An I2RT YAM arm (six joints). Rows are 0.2 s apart.
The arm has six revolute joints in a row. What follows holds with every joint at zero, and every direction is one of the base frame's. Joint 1 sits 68 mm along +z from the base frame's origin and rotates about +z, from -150 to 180 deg. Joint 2 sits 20 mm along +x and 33.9 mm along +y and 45.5 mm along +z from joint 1 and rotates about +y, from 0 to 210 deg. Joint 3 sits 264 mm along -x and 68.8 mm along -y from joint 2 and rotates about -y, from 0 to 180 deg. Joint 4 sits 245 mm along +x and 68.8 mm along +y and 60 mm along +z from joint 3 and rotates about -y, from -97 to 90 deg. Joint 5 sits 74 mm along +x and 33.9 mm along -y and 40.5 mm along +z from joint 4 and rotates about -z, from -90 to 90 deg. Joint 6 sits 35.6 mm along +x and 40.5 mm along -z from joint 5 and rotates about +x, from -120 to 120 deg. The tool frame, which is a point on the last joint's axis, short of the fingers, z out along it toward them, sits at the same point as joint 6; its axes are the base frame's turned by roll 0, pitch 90 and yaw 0 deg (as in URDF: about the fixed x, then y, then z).
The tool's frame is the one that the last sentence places.
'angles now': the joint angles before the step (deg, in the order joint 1, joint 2, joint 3, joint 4, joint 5, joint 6). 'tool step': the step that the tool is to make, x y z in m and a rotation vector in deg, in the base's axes. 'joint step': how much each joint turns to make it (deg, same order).
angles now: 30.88 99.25 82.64 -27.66 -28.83 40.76
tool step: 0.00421 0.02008 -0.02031 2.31 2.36 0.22
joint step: 2.07 3.35 -1.03 5.62 -0.88 4.12
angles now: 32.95 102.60 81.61 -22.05 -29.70 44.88
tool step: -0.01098 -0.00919 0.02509 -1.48 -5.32 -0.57
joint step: 0.00 -4.27 0.09 -2.14 3.19 -3.05
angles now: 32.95 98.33 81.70 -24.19 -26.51 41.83
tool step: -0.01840 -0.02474 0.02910 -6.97 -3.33 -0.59
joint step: -1.28 -5.43 1.94 -11.04 4.69 -6.70
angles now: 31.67 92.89 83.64 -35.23 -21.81 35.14
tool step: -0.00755 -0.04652 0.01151 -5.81 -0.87 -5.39
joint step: -5.80 -5.25 -1.47 -7.30 3.70 -4.36
